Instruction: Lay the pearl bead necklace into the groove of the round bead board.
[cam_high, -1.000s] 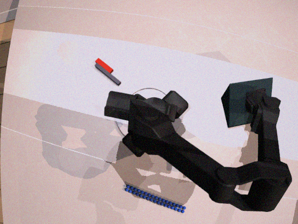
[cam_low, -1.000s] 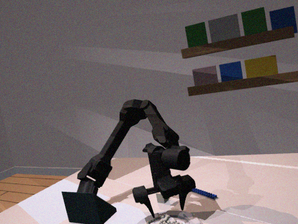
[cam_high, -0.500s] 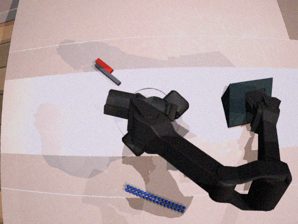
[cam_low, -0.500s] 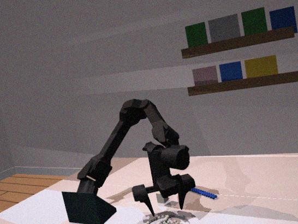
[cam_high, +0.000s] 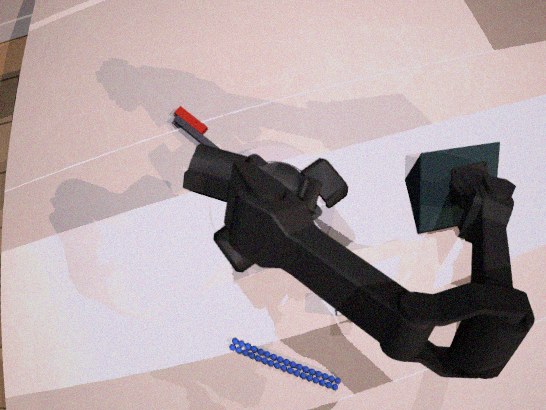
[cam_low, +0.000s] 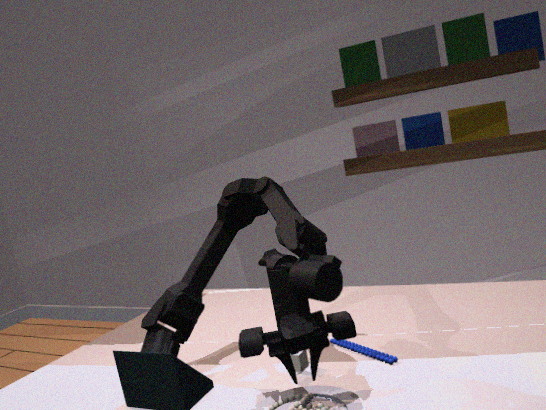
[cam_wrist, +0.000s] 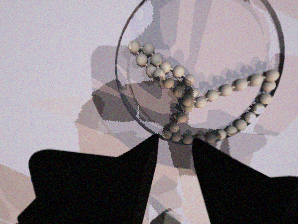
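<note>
Now: gripper tip 10 mm short of the round bead board, 50 mm to the left of it and 30 mm above it. Round my gripper tip: small beige cube: 70 mm behind, 130 mm to the left, 30 mm below; grey block: 120 mm ahead, 220 mm to the right, 40 mm below.
</note>
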